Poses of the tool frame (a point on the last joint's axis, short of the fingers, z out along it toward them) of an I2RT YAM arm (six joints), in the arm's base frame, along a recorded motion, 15 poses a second.
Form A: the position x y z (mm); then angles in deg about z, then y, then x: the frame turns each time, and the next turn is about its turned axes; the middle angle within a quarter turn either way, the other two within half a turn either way.
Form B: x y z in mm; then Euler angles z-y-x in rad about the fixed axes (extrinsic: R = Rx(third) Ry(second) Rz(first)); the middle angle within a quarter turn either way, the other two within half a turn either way. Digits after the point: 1 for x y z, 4 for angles.
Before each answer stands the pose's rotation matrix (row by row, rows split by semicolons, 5 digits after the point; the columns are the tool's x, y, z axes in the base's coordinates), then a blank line. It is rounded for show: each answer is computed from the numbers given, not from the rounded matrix.
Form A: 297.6 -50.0 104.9 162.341 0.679 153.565
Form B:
-0.95281 0.26661 0.14516; 0.30333 0.85485 0.42099; -0.01185 0.44515 -0.89538

297.6 -50.0 104.9 -2.8688 0.1457 -2.7021
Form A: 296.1 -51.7 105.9 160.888 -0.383 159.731
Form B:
-0.94486 0.30933 0.10750; 0.32741 0.88561 0.32939; 0.00668 0.34642 -0.93806

296.1 -51.7 105.9 -2.8252 0.1077 -2.8039
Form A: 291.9 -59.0 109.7 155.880 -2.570 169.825
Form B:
-0.91177 0.40945 0.03191; 0.40824 0.89510 0.17927; 0.04484 0.17648 -0.98328

291.9 -59.0 109.7 -2.7195 0.0319 -2.9613
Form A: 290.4 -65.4 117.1 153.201 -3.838 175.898
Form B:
-0.89059 0.45398 -0.02734; 0.44985 0.88815 0.09395; 0.06694 0.07137 -0.99520

290.4 -65.4 117.1 -2.6702 -0.0273 -3.0475
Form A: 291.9 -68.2 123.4 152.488 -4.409 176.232
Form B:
-0.88429 0.46542 -0.03768; 0.46057 0.88266 0.09372; 0.07688 0.06552 -0.99489

291.9 -68.2 123.4 -2.6571 -0.0377 -3.0477
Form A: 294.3 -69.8 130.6 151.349 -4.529 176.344
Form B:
-0.87482 0.48292 -0.03858; 0.47798 0.87336 0.09374; 0.07896 0.06357 -0.99485

294.3 -69.8 130.6 -2.6372 -0.0386 -3.0476
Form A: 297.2 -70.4 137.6 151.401 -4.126 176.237
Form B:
-0.87572 0.48179 -0.03162; 0.47744 0.87384 0.09199; 0.07195 0.06546 -0.99526

297.2 -70.4 137.6 -2.6386 -0.0316 -3.0494
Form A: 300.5 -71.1 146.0 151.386 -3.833 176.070
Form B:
-0.87590 0.48180 -0.02572; 0.47784 0.87361 0.09211; 0.06685 0.06838 -0.99542

300.5 -71.1 146.0 -2.6387 -0.0257 -3.0493
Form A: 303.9 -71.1 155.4 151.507 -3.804 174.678
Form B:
-0.87694 0.48040 -0.01381; 0.47600 0.87215 0.11303; 0.06634 0.09255 -0.99350

303.9 -71.1 155.4 -2.6404 -0.0138 -3.0283
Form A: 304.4 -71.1 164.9 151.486 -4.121 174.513
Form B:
-0.87643 0.48122 -0.01721; 0.47614 0.87139 0.11817; 0.07186 0.09537 -0.99284

304.4 -71.1 164.9 -2.6395 -0.0172 -3.0231
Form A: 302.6 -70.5 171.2 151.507 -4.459 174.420
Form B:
-0.87622 0.48143 -0.02162; 0.47561 0.87110 0.12237; 0.07775 0.09694 -0.99225

302.6 -70.5 171.2 -2.6392 -0.0216 -3.0189
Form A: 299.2 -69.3 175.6 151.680 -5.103 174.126
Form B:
-0.87682 0.47992 -0.02934; 0.47252 0.87137 0.13207; 0.08895 0.10194 -0.99081

299.2 -69.3 175.6 -2.6408 -0.0293 -3.0091
